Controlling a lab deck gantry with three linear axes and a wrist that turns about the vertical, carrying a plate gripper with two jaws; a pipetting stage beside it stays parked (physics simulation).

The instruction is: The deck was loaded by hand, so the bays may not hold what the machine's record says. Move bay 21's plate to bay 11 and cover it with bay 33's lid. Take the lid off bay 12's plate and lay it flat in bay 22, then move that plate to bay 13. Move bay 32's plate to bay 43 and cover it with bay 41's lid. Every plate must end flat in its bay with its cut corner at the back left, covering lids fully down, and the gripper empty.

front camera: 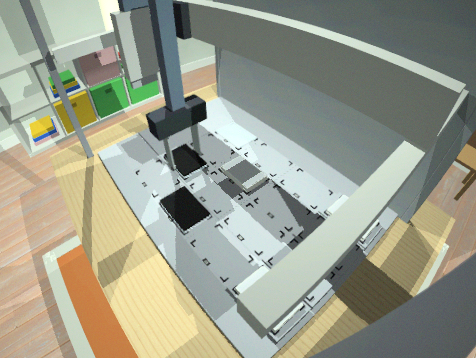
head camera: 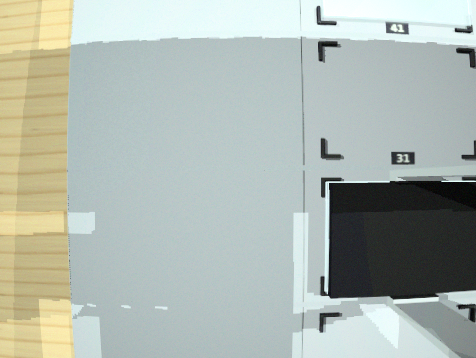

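Pixels of known places: gripper, fingertip midpoint: (front camera: 184, 159) (head camera: 411, 238); robot's base, origin of the base link: (front camera: 136, 172).
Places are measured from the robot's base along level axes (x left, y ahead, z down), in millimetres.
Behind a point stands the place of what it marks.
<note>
My gripper (front camera: 186, 157) {y 64, x 150, z -12 mm} is low over bay 21, its two jaws standing beside opposite edges of a black-topped plate (front camera: 186, 160) {y 77, x 148, z -17 mm} (head camera: 400, 240) {y 53, x 149, z -17 mm}. I cannot tell whether the jaws press on it. That plate lies flat within bay 21's corner marks. Another black-topped plate (front camera: 185, 209) {y 239, x 41, z -17 mm} lies flat in bay 12. A plate with a grey top and pale rim (front camera: 244, 172) {y 235, x 255, z -14 mm} lies in bay 32. A thin pale lid (front camera: 237, 134) {y 70, x 366, z -8 mm} (head camera: 395, 10) {y 59, x 329, z -8 mm} lies flat in bay 41. The right part of bay 21's plate is cut off in the head view.
The pipetting stage (front camera: 135, 47) hangs behind and left of the gripper. A pale beam (front camera: 330, 235) {y 618, x 3, z -400 mm} crosses the deck's right side and hides part of it. Pale labware (front camera: 251, 280) {y 504, x 39, z -29 mm} (front camera: 337, 205) {y 505, x 356, z -29 mm} shows near the beam, with more (front camera: 295, 320) {y 631, x 51, z -14 mm} (front camera: 371, 233) {y 620, x 355, z -19 mm} beyond it. A grey wall stands behind the deck.
</note>
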